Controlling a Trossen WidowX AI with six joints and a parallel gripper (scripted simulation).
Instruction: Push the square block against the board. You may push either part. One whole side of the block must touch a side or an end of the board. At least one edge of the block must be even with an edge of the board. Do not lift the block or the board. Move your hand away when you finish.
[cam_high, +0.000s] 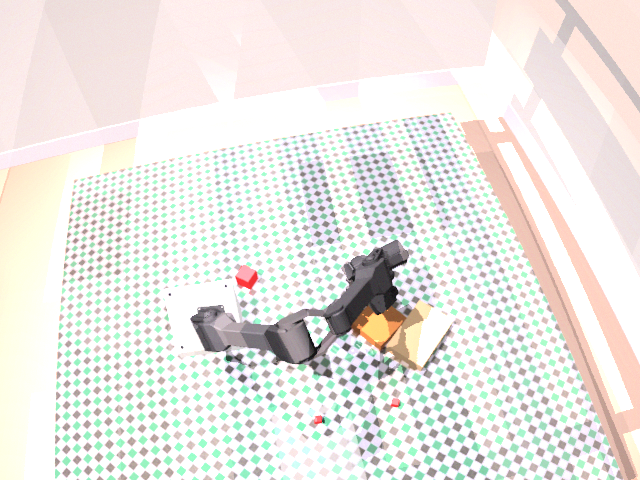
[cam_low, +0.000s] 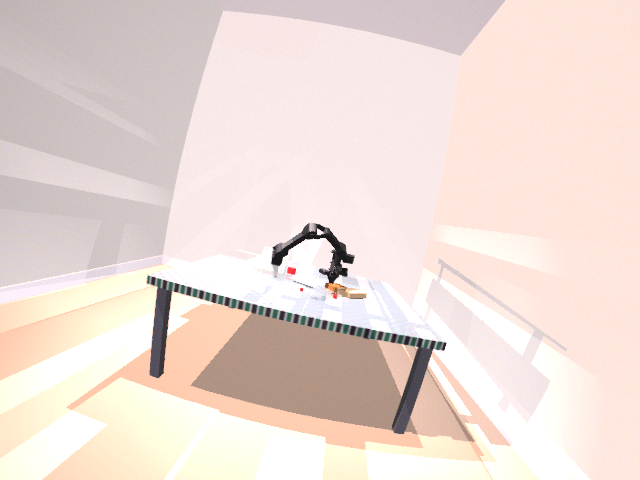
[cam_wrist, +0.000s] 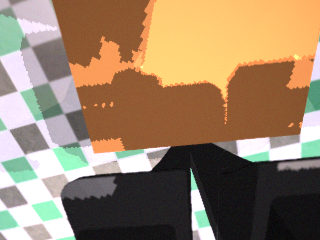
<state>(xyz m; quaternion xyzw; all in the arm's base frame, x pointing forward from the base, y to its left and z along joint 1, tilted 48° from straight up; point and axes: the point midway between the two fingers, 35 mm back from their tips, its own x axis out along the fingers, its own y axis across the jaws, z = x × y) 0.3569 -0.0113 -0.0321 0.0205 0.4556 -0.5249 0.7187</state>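
The orange square block is 40 mm ahead of my gripper tip, 50 mm to the right of it and 10 mm above it. From my gripper tip the other things lie so: red cube (270 mm behind, 130 mm to the left, 10 mm above); then pale tan board (130 mm ahead, 100 mm to the right, 10 mm above).
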